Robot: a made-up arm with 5 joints. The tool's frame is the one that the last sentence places.
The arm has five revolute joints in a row. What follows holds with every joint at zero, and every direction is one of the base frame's.
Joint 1 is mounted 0.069 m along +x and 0.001 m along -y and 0.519 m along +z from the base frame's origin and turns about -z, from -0.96 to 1.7 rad.
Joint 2 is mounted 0.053 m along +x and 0.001 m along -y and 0.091 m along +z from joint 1 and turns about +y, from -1.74 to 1.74 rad.
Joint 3 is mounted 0.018 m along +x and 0.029 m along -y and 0.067 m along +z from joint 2 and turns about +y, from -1.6 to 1.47 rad.
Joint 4 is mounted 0.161 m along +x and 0.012 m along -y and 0.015 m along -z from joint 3 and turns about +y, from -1.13 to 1.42 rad.
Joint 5 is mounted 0.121 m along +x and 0.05 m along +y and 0.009 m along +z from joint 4 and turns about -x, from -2.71 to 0.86 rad.
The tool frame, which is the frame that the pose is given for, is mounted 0.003 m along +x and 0.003 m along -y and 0.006 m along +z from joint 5; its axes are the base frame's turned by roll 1.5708, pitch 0 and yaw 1.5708 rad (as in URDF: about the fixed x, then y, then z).
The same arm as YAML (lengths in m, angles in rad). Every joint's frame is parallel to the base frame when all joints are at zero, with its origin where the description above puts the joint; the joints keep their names.
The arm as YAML. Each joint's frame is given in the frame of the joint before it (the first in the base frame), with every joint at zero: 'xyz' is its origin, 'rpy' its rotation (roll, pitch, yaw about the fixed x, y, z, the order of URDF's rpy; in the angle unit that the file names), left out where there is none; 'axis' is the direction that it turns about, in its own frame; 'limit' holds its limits. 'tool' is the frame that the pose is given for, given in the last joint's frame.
units:
  length: m
  angle: rad
joints:
  - name: joint 1
    type: revolute
    origin:
      xyz: [0.069, -0.001, 0.519]
    axis: "-z"
    limit:
      lower: -0.96
      upper: 1.7
  - name: joint 2
    type: revolute
    origin:
      xyz: [0.053, -0.001, 0.091]
    axis: "+y"
    limit:
      lower: -1.74
      upper: 1.74
  - name: joint 3
    type: revolute
    origin:
      xyz: [0.018, -0.029, 0.067]
    axis: "+y"
    limit:
      lower: -1.6
      upper: 1.47
  - name: joint 4
    type: revolute
    origin:
      xyz: [0.161, -0.012, -0.015]
    axis: "+y"
    limit:
      lower: -1.13
      upper: 1.42
  - name: joint 5
    type: revolute
    origin:
      xyz: [0.121, 0.05, 0.009]
    axis: "-x"
    limit:
      lower: -2.71
      upper: 0.86
tool:
  origin:
    xyz: [0.003, -0.003, 0.006]
    rpy: [1.5708, 0.0, 1.5708]

